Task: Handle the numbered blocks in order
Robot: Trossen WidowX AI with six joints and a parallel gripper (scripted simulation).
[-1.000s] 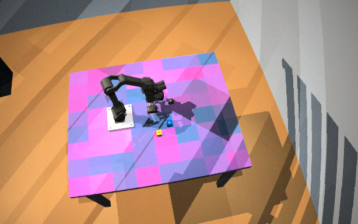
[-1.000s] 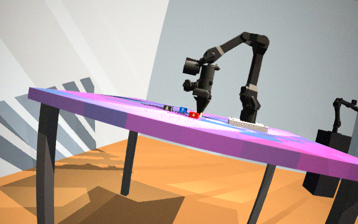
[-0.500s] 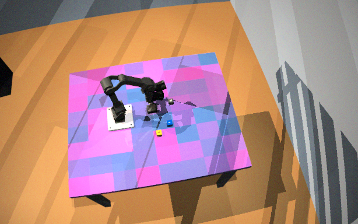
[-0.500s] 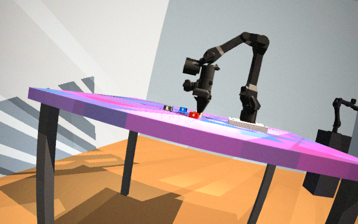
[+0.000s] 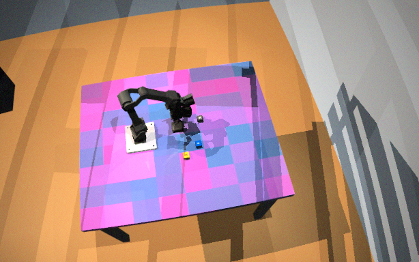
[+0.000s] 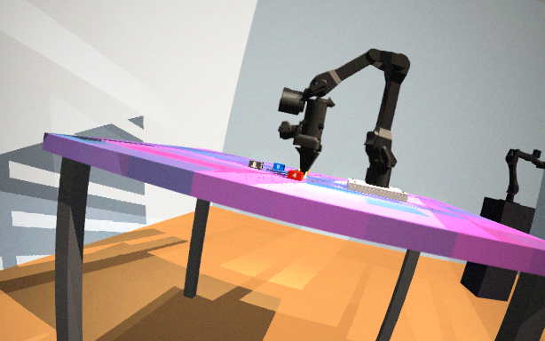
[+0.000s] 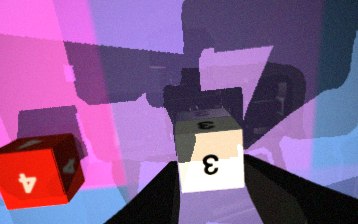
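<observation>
Now: gripper tip 10 mm short of the cream block. The rest, counted from my gripper tip: blue block 90 mm ahead, 150 mm to the right; then dark block 130 mm ahead; then red block 10 mm ahead, 90 mm to the left.
</observation>
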